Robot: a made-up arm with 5 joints.
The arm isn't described. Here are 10 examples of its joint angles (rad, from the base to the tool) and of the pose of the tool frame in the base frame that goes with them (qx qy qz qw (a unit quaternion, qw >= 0); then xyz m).
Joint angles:
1: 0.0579 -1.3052 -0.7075 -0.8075 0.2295
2: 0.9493 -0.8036 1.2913 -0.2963 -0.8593
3: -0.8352 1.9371 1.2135 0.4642 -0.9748
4: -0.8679 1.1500 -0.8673 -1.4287 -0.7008
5: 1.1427 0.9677 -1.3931 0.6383 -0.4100
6: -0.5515 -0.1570 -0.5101 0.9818 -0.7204
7: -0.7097 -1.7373 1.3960 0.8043 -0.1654
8: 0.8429 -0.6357 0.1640 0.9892 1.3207
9: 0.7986 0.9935 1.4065 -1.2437 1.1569
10: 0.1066 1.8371 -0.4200 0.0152 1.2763
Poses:
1: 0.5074 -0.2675 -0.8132 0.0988 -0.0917 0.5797 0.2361
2: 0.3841 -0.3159 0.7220 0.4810 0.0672 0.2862 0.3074
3: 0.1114 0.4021 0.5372 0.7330 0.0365 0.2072 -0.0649
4: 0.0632 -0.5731 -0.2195 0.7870 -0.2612 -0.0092 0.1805
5: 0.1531 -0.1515 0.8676 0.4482 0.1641 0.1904 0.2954
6: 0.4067 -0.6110 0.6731 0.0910 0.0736 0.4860 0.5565
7: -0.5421 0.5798 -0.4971 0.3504 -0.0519 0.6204 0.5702
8: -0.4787 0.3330 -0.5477 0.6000 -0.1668 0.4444 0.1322
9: -0.3076 -0.8534 0.4066 0.1085 -0.0418 -0.1929 0.2663
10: 0.5275 0.8094 -0.2499 0.0651 -0.0305 -0.1349 0.2637
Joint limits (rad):
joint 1: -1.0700..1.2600
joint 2: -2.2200..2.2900
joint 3: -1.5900..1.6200
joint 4: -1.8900..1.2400
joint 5: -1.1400..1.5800
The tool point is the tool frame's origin. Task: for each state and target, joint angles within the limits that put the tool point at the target. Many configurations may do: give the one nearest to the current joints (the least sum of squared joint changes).
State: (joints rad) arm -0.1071 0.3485 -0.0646 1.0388 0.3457
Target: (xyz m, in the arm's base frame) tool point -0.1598 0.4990 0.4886
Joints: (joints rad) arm 0.3761 -0.1473 0.3353 1.2400 0.4955
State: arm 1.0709 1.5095 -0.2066 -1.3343 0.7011
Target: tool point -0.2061 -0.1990 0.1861
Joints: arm 0.2176 1.5889 -0.0574 -1.2963 0.8385
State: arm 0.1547 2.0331 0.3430 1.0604 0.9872
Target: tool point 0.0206 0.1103 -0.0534
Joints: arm -0.6737 2.2900 -0.0250 0.3992 0.5581
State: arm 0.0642 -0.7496 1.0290 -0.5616 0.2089
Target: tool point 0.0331 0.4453 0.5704
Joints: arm -0.6198 -1.3071 0.8507 -0.0393 0.0117
